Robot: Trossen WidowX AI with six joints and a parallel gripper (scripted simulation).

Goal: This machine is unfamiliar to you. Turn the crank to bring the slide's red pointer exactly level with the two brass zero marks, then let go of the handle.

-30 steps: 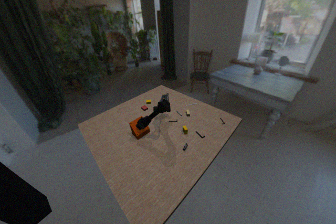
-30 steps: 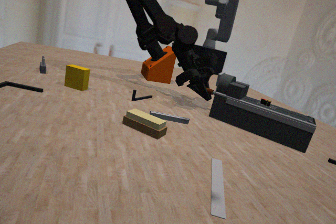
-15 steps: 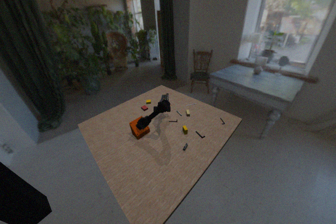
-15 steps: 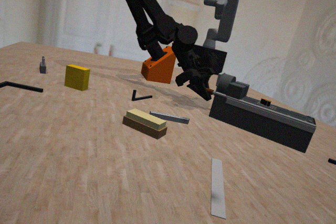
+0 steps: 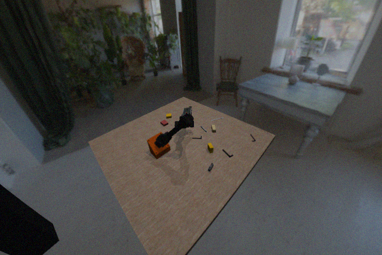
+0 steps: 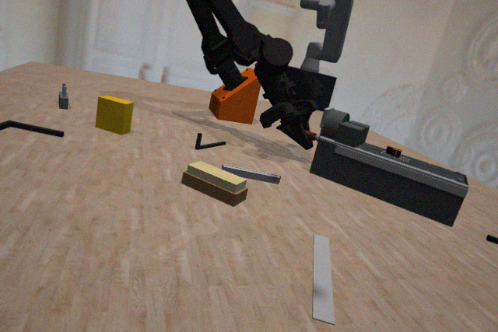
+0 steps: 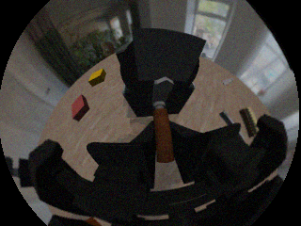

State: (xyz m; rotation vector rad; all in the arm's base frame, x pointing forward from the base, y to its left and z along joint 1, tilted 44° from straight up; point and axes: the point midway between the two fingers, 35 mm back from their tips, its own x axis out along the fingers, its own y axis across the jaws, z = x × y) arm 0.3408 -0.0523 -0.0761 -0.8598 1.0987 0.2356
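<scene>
Right now my gripper tip is 3 cm below the brown crank handle, 2 cm past it and 1 cm to the left of it. The rest, counted from my gripper tip: red pointer (13 cm ahead, 8 cm to the left, 5 cm above); red block (24 cm to the left, 7 cm behind, 2 cm below); grey bar (17 cm to the right, 8 cm ahead, 3 cm below).
</scene>
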